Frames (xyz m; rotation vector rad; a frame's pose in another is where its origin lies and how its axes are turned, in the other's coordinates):
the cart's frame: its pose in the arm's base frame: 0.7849 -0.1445 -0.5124 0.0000 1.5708 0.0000
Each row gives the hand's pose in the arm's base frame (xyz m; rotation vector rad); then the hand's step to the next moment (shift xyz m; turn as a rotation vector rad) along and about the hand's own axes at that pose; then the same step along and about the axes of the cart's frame.
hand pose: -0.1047 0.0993 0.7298 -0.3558 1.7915 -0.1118
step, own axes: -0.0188 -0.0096 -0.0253 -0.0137 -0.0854 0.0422
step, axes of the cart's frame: -0.0264 -0.0063 -0.0187 -0.0246 -0.0721 0.0588
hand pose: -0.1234 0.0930 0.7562 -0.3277 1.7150 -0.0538
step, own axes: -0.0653 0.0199 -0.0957 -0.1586 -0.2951 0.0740
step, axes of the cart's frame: -0.0749 0.0209 -0.0881 -0.2043 -0.2324 0.1482
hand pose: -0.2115 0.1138 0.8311 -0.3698 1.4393 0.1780
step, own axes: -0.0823 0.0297 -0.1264 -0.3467 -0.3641 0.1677
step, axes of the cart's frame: -0.0660 -0.0086 -0.1386 -0.4077 -0.2445 0.2343
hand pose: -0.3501 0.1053 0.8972 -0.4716 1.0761 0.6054
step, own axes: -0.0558 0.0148 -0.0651 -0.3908 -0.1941 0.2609
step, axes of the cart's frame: -0.0236 -0.0423 -0.0723 -0.4746 -0.0692 0.1686
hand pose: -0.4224 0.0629 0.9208 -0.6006 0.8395 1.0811
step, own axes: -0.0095 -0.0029 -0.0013 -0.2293 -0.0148 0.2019
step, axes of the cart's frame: -0.0072 -0.0069 0.0002 -0.3033 0.0337 0.0210
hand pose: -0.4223 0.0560 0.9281 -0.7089 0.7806 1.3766
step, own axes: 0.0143 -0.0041 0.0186 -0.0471 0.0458 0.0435
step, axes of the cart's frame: 0.0012 0.0231 0.0058 -0.0640 0.0121 -0.0443
